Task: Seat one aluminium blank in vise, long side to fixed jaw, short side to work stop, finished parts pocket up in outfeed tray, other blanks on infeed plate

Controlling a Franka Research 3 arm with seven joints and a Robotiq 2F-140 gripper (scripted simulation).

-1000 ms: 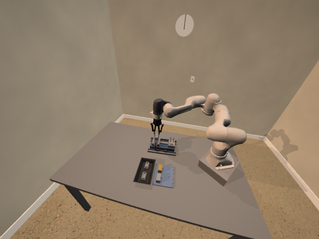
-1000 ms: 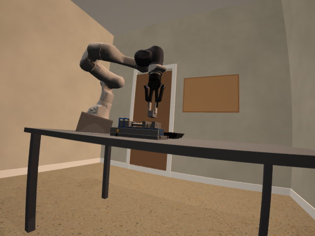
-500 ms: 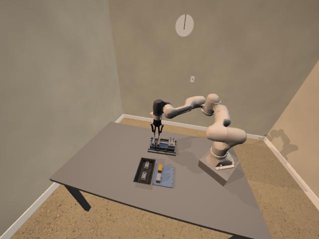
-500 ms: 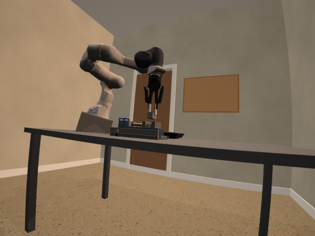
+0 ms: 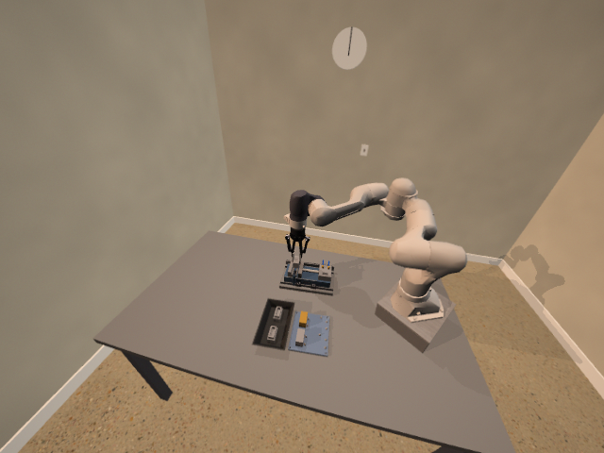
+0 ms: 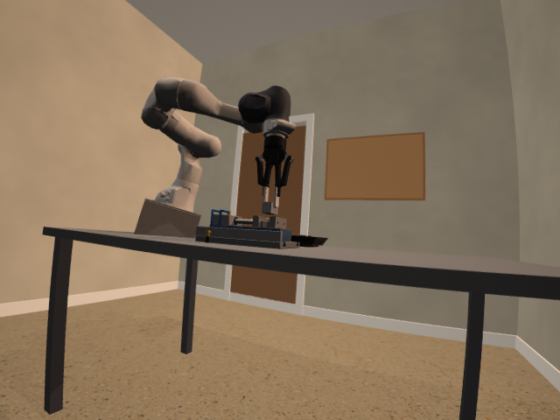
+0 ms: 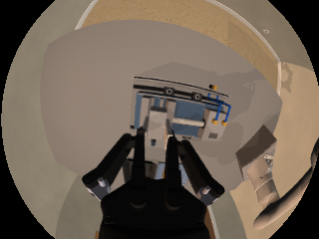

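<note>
My gripper is now 120 mm above the vise, 70 mm past it and 10 mm to the right of it. The rest, counted from my hand: brass blank (290 mm to the left, 140 mm below, 70 mm behind).
</note>
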